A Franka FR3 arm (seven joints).
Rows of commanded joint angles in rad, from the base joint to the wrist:
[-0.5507 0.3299 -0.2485 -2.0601 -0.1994 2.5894 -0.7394]
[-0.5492 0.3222 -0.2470 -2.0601 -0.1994 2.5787 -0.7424]
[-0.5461 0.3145 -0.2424 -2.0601 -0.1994 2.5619 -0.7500]
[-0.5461 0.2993 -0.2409 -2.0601 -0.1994 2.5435 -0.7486]
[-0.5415 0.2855 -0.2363 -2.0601 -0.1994 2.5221 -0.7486]
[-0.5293 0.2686 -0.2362 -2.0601 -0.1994 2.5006 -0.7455]
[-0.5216 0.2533 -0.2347 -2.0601 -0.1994 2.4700 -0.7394]
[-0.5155 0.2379 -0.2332 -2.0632 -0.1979 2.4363 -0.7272]
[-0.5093 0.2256 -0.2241 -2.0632 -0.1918 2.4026 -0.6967]
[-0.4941 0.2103 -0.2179 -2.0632 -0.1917 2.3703 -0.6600]
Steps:
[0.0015 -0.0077 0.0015 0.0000 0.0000 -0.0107 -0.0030]
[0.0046 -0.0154 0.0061 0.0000 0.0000 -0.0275 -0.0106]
[0.0046 -0.0306 0.0076 0.0000 0.0000 -0.0459 -0.0092]
[0.0092 -0.0444 0.0122 0.0000 0.0000 -0.0673 -0.0092]
[0.0214 -0.0613 0.0123 0.0000 0.0000 -0.0888 -0.0061]
[0.0291 -0.0766 0.0138 0.0000 0.0000 -0.1194 0.0000]
[0.0352 -0.0920 0.0153 -0.0031 0.0015 -0.1531 0.0122]
[0.0414 -0.1043 0.0244 -0.0031 0.0076 -0.1868 0.0427]
[0.0566 -0.1196 0.0306 -0.0031 0.0077 -0.2191 0.0794]

